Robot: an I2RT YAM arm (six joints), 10 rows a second.
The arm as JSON. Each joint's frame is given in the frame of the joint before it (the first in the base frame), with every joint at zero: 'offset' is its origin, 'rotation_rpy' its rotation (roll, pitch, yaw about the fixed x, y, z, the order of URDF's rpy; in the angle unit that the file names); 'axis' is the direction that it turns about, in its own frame. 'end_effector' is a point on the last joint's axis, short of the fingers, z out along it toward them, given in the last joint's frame.
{
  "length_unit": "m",
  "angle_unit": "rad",
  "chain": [
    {
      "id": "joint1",
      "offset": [
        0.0,
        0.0,
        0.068
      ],
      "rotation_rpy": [
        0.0,
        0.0,
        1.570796
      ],
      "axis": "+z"
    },
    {
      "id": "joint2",
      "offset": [
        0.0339,
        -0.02,
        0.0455
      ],
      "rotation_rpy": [
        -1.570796,
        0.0,
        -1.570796
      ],
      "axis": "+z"
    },
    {
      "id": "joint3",
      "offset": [
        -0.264,
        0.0,
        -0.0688
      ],
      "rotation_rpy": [
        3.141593,
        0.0,
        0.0
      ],
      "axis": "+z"
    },
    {
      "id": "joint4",
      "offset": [
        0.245,
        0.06,
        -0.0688
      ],
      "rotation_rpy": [
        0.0,
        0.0,
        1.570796
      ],
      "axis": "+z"
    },
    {
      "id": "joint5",
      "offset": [
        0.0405,
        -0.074,
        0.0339
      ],
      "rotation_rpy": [
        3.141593,
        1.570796,
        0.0
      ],
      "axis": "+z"
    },
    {
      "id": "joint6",
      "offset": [
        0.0,
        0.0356,
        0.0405
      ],
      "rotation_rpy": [
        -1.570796,
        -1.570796,
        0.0
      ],
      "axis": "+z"
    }
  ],
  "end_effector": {
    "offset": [
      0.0,
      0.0,
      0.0
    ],
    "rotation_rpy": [
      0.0,
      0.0,
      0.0
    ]
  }
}
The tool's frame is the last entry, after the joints.
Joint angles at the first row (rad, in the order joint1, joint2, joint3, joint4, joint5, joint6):
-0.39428, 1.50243, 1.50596, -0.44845, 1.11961, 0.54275
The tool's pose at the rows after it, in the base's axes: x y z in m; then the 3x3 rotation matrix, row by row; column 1 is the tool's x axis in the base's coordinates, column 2 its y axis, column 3 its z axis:
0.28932 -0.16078 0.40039; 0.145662 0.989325 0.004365; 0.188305 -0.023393 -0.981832; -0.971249 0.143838 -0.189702
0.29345 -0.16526 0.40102; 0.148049 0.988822 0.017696; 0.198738 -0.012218 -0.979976; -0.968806 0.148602 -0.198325
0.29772 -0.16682 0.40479; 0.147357 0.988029 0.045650; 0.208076 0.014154 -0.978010; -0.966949 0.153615 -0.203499
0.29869 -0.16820 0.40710; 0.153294 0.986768 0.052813; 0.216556 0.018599 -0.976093; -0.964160 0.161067 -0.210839
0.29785 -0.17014 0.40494; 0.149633 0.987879 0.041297; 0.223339 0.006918 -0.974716; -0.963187 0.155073 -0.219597
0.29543 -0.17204 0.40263; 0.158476 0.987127 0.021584; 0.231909 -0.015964 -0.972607; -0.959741 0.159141 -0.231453
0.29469 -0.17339 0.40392; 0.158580 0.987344 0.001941; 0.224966 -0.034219 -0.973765; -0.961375 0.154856 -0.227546
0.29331 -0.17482 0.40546; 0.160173 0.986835 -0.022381; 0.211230 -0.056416 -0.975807; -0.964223 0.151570 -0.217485
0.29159 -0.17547 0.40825; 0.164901 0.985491 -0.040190; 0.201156 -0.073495 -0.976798; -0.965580 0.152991 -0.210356
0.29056 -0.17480 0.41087; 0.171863 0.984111 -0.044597; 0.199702 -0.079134 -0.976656; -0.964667 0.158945 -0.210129
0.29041 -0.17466 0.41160; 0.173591 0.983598 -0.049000; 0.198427 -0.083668 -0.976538; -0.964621 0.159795 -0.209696
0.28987 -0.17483 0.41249; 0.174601 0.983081 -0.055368; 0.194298 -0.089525 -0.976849; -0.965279 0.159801 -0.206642
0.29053 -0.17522 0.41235; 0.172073 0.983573 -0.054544; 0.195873 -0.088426 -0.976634; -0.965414 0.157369 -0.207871
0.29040 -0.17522 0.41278; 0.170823 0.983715 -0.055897; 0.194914 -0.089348 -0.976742; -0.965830 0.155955 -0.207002
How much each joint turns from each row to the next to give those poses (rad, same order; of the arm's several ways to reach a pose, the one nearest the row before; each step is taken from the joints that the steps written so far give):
-0.01615, 0.00829, 0.01337, -0.00714, -0.00316, 0.01098
-0.00845, 0.02011, 0.02259, -0.00153, -0.02335, 0.00003
-0.00049, 0.01529, 0.02746, 0.00059, -0.02833, -0.01174
-0.00317, 0.00853, 0.02064, -0.01833, -0.01242, 0.01121
-0.00610, 0.00369, 0.00178, -0.01908, 0.00157, 0.01355
-0.00773, 0.00171, 0.00276, -0.03375, 0.00606, 0.03597
-0.00369, 0.00458, 0.01110, -0.01328, 0.01623, 0.00510
-0.00444, 0.00147, 0.00599, -0.00321, 0.02247, -0.00039
-0.00315, 0.00011, 0.01053, -0.01013, 0.01641, 0.00418
0.00069, -0.00001, 0.01209, -0.01674, 0.00465, 0.01143
0.00038, 0.00153, 0.00557, -0.00805, 0.00448, 0.00549
-0.00086, -0.00002, 0.00304, -0.00229, 0.00632, 0.00038
-0.00026, 0.00301, 0.00301, -0.00150, -0.00152, -0.00134
-0.00010, 0.00009, 0.00160, -0.00098, 0.00151, -0.00172

